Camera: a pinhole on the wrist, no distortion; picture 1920 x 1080 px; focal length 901.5 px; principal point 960.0 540.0 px. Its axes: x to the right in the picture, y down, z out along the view. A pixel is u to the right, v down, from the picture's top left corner.
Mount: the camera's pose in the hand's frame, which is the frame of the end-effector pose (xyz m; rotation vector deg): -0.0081 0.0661 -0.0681 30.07 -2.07 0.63
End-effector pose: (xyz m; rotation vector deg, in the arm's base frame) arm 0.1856 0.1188 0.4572 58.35 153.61 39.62
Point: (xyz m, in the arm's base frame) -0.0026 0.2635 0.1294
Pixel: 1536 450
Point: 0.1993 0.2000 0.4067
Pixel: 1336 840
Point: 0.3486 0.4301 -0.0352
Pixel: 1156 1047
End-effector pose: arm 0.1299 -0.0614 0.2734 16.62 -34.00 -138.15
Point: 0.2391 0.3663 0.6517
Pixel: 349 809
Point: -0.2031 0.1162 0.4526
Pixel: 1258 457
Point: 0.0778 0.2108 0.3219
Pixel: 637 230
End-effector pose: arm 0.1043 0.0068 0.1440 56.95 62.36 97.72
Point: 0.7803 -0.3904 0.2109
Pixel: 115 945
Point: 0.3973 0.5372 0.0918
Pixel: 1658 448
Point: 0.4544 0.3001 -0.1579
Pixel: 1171 140
